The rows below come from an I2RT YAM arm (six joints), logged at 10 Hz.
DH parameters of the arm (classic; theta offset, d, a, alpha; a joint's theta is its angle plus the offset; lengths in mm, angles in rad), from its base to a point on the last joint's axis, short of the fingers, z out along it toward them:
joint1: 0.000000 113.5 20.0 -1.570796
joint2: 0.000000 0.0 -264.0 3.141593
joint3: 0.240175 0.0 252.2 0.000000
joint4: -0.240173 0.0 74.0 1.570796
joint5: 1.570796 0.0 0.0 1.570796
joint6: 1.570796 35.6 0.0 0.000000
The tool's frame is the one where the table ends.
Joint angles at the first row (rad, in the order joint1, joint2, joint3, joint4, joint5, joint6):
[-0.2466, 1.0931, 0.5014, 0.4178, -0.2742, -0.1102]
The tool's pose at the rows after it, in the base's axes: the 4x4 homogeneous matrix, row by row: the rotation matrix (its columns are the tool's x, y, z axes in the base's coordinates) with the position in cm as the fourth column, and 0 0 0 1 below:
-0.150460, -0.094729, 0.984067, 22.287; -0.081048, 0.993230, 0.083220, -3.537; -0.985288, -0.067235, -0.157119, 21.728; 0, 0, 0, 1
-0.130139, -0.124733, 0.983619, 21.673; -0.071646, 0.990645, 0.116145, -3.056; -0.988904, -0.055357, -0.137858, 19.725; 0, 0, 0, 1
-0.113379, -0.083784, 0.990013, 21.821; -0.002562, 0.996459, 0.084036, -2.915; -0.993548, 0.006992, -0.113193, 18.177; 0, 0, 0, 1
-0.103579, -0.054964, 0.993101, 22.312; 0.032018, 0.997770, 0.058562, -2.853; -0.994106, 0.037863, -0.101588, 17.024; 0, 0, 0, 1
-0.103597, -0.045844, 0.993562, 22.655; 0.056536, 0.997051, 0.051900, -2.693; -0.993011, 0.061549, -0.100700, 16.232; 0, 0, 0, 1
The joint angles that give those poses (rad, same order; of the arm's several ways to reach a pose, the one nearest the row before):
[-0.2013, 1.0615, 0.3743, 0.5229, -0.2820, -0.1142]
[-0.1887, 1.0942, 0.2881, 0.6612, -0.3032, -0.0995]
[-0.1739, 1.1832, 0.2379, 0.8280, -0.2569, -0.0229]
[-0.1616, 1.2845, 0.2197, 0.9606, -0.2194, 0.0153]
[-0.1494, 1.3543, 0.2124, 1.0390, -0.2006, 0.0413]

